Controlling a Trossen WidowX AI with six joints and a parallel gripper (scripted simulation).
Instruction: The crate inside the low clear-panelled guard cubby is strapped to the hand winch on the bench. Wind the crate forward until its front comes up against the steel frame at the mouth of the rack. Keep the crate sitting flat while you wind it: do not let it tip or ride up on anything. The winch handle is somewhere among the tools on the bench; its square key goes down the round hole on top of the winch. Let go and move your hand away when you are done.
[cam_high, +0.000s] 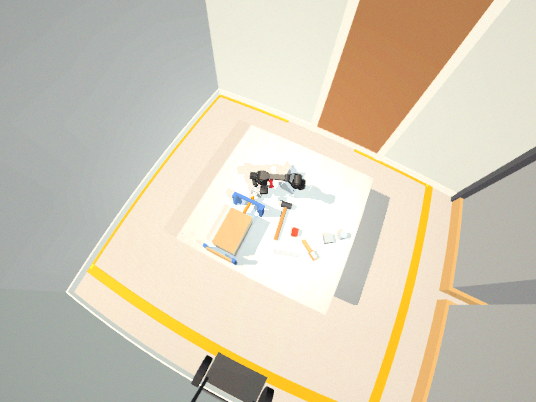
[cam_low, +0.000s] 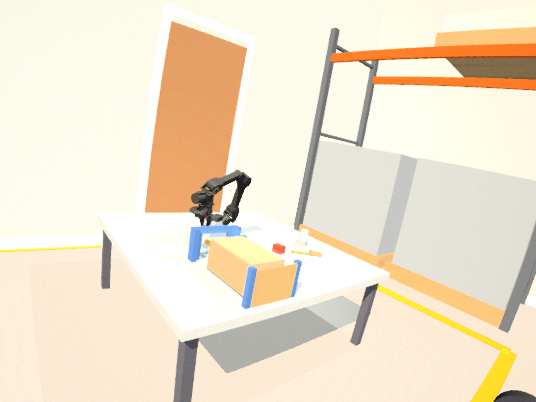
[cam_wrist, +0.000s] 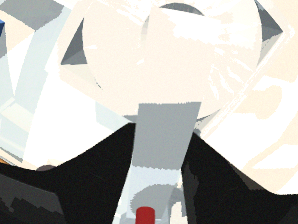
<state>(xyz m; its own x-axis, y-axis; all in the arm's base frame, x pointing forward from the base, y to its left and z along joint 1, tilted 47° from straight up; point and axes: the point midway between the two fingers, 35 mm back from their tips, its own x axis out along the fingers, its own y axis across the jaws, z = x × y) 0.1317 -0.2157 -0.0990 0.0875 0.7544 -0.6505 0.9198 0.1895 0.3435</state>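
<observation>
My gripper tip is now 20 mm below the winch handle, 10 mm to the right of it and 10 mm past it. Round my gripper tip: winch: 60 mm below, 50 mm to the right; then red grip: 50 mm to the left, 50 mm above, 20 mm behind; then cubby: 420 mm ahead, 80 mm to the right, 10 mm below.
</observation>
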